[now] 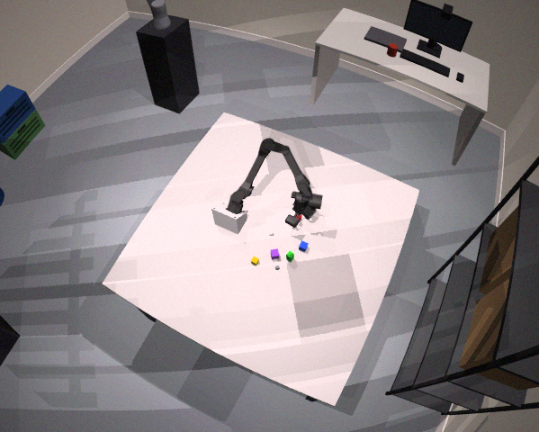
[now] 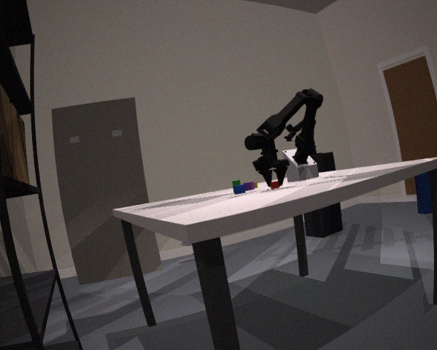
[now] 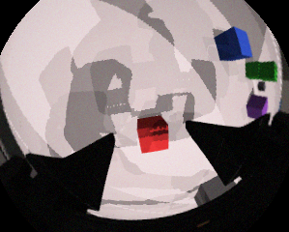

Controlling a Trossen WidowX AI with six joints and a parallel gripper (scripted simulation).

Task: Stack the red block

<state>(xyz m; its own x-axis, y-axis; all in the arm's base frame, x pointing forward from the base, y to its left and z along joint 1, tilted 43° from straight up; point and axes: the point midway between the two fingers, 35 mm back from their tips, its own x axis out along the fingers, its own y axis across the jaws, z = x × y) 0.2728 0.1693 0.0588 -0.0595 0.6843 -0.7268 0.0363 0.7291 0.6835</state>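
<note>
Right now my gripper tip is 1 cm below the red block. Round my gripper tip: green block: 7 cm ahead, 22 cm to the right, 3 cm above; then blue block: 10 cm ahead, 13 cm to the right, 1 cm above; then purple block: 1 cm behind, 24 cm to the right, 1 cm above.
</note>
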